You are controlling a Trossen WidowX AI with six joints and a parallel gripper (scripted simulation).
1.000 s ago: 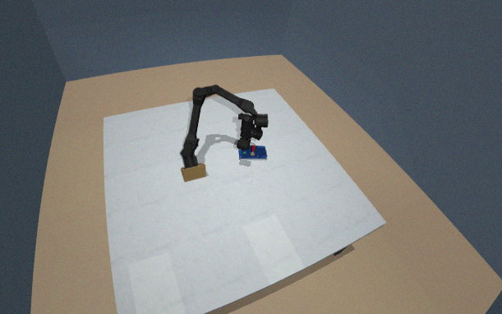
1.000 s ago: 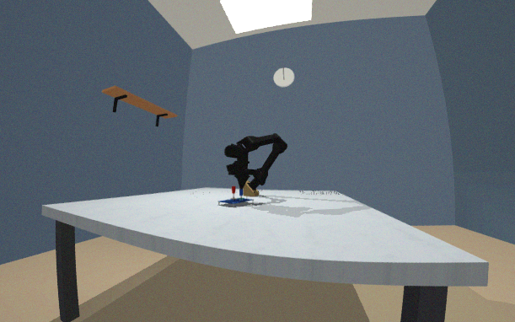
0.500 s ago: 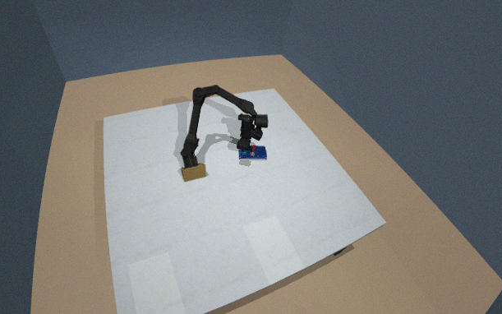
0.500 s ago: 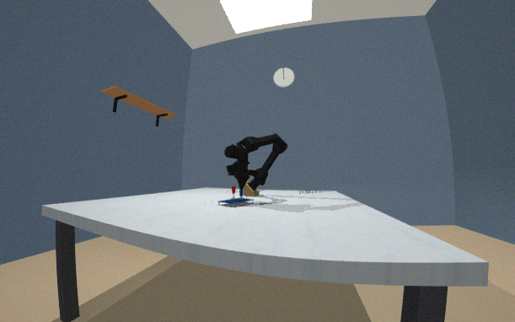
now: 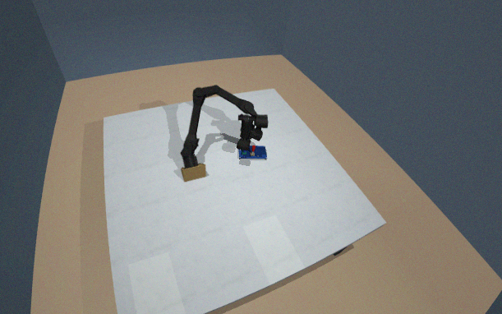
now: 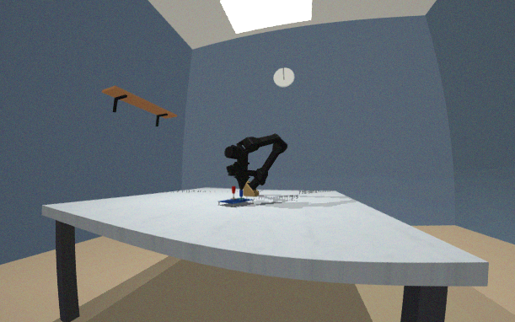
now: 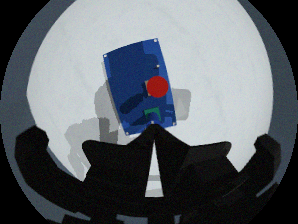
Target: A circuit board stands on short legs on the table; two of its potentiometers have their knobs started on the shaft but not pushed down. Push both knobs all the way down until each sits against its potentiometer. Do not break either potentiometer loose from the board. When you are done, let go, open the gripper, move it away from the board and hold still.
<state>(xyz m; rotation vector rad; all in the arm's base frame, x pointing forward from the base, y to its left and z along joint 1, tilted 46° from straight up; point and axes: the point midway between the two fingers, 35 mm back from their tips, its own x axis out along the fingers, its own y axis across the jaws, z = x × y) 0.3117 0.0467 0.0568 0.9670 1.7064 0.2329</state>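
The red knob lies 4 cm ahead of my gripper tip and 2 cm to the right of it.
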